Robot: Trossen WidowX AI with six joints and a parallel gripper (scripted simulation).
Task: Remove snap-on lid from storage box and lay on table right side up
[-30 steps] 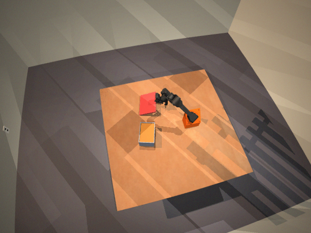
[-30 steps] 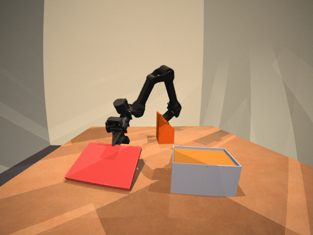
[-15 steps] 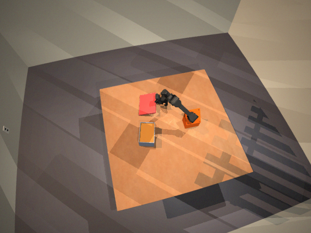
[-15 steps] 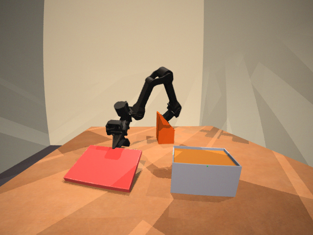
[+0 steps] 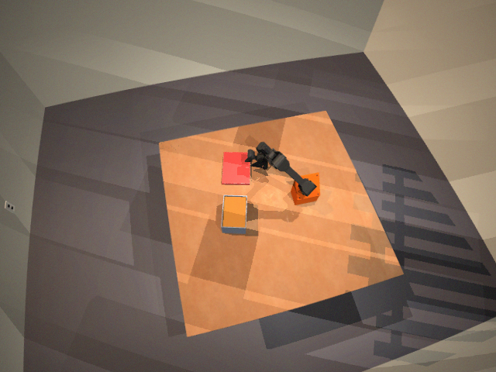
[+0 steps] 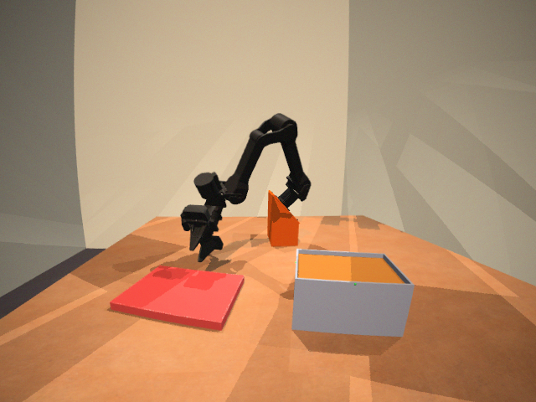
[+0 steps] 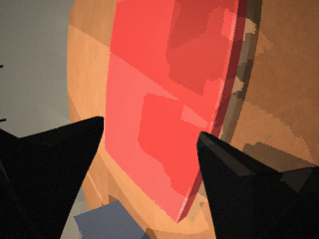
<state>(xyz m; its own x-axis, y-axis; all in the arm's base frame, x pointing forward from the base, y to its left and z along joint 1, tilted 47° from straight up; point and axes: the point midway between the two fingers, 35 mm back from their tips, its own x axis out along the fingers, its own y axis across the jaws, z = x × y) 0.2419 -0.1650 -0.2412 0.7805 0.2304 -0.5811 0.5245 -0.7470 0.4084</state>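
Right now my gripper tip is 7 cm short of the red lid, 5 cm above it and 2 cm to the left of it. Round my gripper tip: grey storage box (32 cm to the left, 18 cm ahead, 1 cm below).
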